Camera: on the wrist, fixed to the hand. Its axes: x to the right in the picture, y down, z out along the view.
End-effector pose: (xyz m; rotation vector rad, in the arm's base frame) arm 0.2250 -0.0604 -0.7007 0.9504 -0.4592 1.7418
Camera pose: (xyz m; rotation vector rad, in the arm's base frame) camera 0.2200 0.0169 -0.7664 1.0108 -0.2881 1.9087
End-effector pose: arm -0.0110 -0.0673 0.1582 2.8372 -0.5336 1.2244
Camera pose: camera -0.0703 -0.0215 0.2267 -2.6098 0.4934 -1.2990
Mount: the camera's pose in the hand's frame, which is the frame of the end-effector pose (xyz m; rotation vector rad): -0.0033 -0.0335 -0.0958 0.1916 0.0730 0.0763
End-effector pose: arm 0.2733 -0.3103 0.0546 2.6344 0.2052 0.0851
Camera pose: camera 0.2564 -0.2366 0.1224 2.8328 0.1436 0.1966
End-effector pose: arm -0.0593 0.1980 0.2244 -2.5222 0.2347 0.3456
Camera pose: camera -0.0358 0.1713 0.3195 -2.3432 0.3754 0.2486
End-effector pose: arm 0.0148 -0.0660 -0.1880 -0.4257 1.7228 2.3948
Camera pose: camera 0.0407 -0.1456 -0.2454 -0.4317 2.0124 2.2610
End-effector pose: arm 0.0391 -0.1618 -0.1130 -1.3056 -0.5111 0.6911
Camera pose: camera 0.1090 -0.2342 -0.0994 -1.1700 -0.3287 0.7345
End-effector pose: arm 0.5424 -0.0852 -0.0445 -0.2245 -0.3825 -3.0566
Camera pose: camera 0.5302 -0.0765 -0.1449 -0.1151 -0.6415 -2.9187
